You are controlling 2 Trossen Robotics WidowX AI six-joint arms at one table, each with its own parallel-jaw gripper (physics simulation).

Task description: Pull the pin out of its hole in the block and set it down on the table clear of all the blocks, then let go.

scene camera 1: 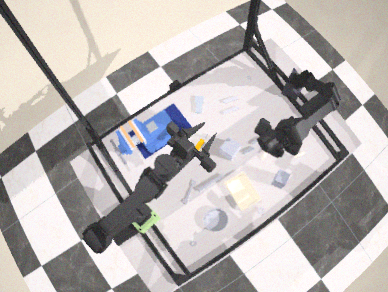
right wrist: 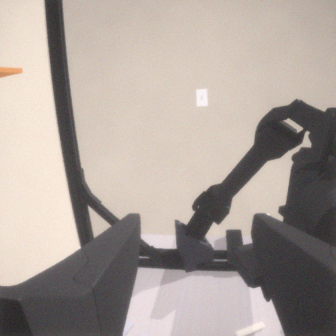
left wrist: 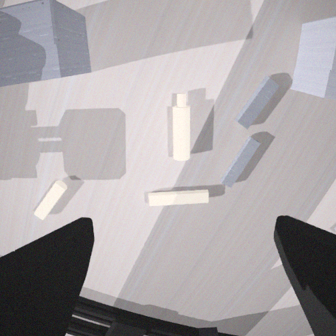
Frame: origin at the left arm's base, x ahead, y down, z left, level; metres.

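Where they show: right gripper, between the fingertips: [scene camera 1: 210, 127]; left arm's base, origin of its link: [scene camera 1: 296, 81]; right arm's base, origin of its link: [scene camera 1: 140, 215].
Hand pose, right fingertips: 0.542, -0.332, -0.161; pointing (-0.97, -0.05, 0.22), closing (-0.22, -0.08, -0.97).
Each offset is from my right fingertips to the top centre of the thing, as dx, dy, dz.
The cream pin [left wrist: 181, 133], a thick cylinder with a thinner end, lies on its side on the table in the left wrist view, apart from the blocks. A grey-blue block [left wrist: 71, 42] stands at the upper left, and a paler block [left wrist: 315, 60] at the right edge. Two grey-blue blocks {-0.104, +0.363, +0.046} [scene camera 1: 230, 149] {-0.099, +0.343, +0.303} [scene camera 1: 281, 178] also show in scene camera 1; which one has the hole I cannot tell. My left gripper [left wrist: 185, 228] is open and empty above the table, with the pin beyond its fingertips. My right gripper [scene camera 1: 210, 129] is open and empty, away from the pin.
Near the pin lie a cream bar [left wrist: 178, 197], a short cream peg [left wrist: 50, 200] and two grey-blue bars [left wrist: 257, 102] [left wrist: 240, 161]. A pale yellow tray {+0.023, +0.399, +0.186} [scene camera 1: 256, 197], a round grey container {+0.185, +0.402, +0.153} [scene camera 1: 215, 219] and a blue object [scene camera 1: 159, 135] also stand on the table.
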